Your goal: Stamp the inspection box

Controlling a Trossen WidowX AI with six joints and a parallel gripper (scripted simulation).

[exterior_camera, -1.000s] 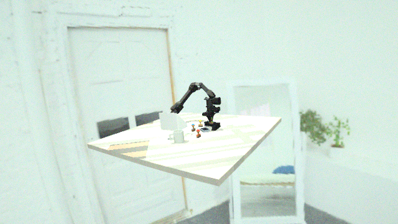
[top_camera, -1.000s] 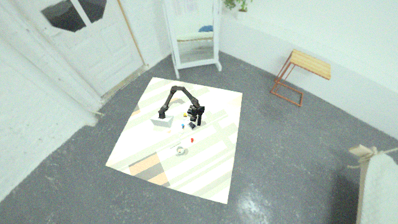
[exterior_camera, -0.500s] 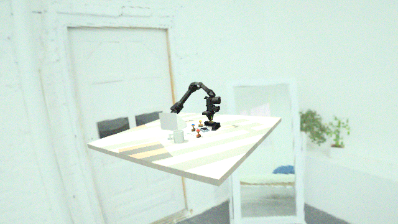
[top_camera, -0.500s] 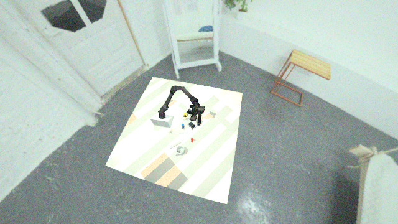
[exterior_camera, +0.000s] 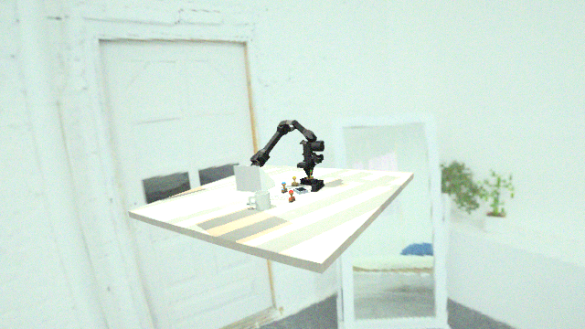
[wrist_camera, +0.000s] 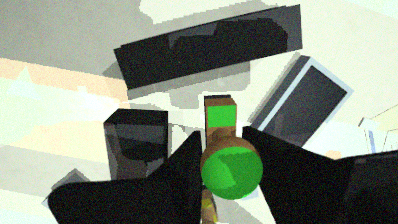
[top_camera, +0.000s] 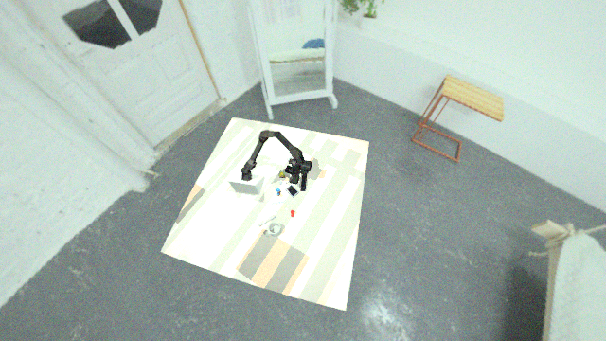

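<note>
The dark ink pad is 1 cm behind my gripper tip, 9 cm to the right of it and 7 cm below it. Round my gripper tip: green-topped stamp (right at my gripper tip); then yellow stamp (13 cm behind, 5 cm below); then black block (5 cm ahead, 1 cm to the left, 6 cm below).
</note>
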